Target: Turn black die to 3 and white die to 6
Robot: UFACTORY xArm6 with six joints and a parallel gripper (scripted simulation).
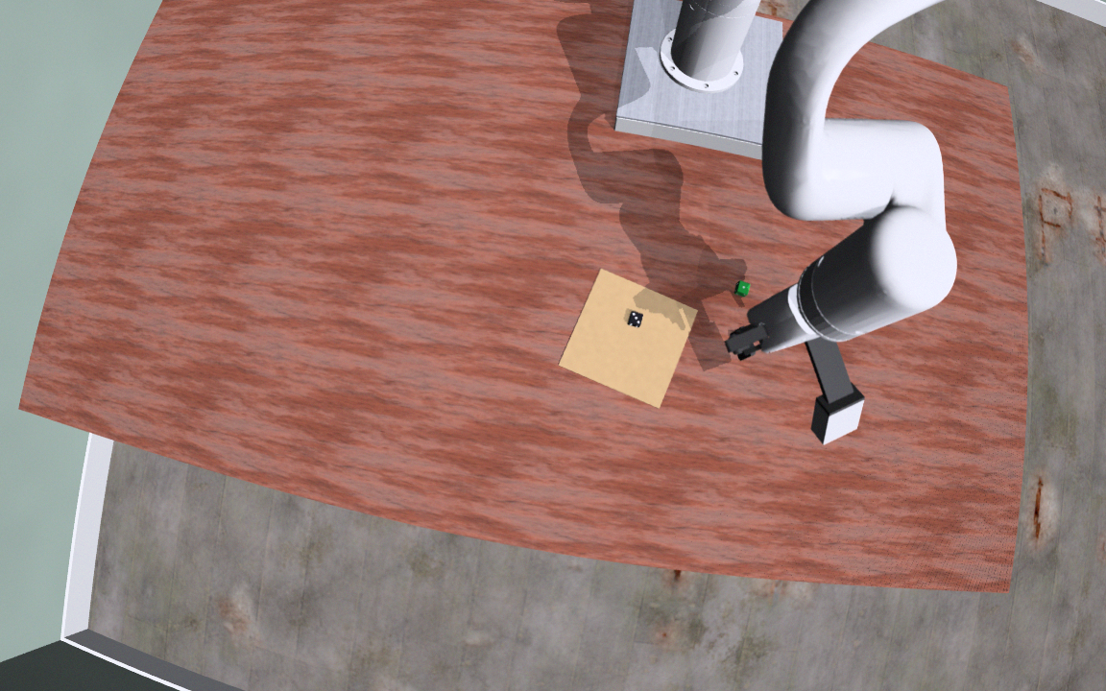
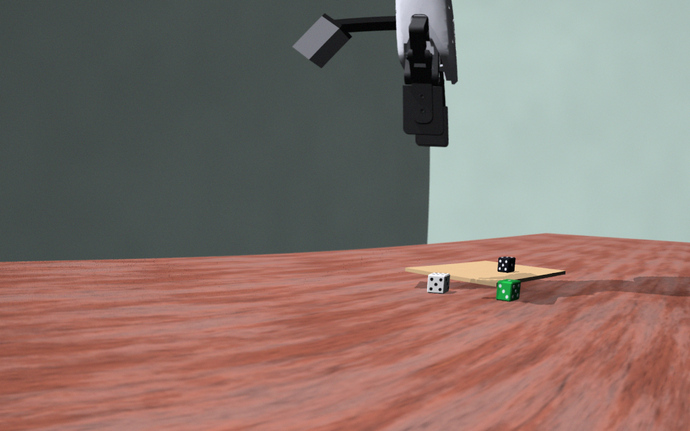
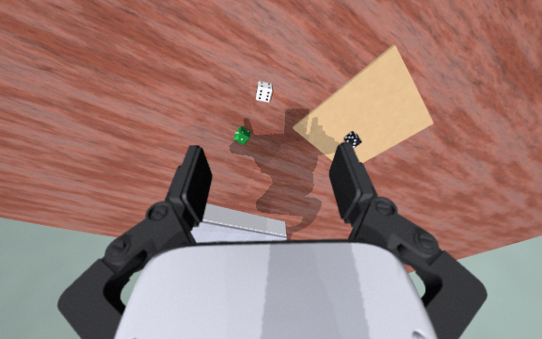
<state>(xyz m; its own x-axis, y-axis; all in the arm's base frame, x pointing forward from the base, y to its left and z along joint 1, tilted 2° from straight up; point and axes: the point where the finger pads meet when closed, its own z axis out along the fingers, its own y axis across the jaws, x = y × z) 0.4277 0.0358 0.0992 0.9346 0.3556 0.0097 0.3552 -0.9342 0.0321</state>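
My gripper is now 1 cm past the white die and 13 cm above it. Round my hand: green die (8 cm behind, 1 cm to the left, 13 cm below); then tan mat (2 cm behind, 15 cm to the right, 14 cm below); then black die (4 cm behind, 14 cm to the right, 13 cm below).
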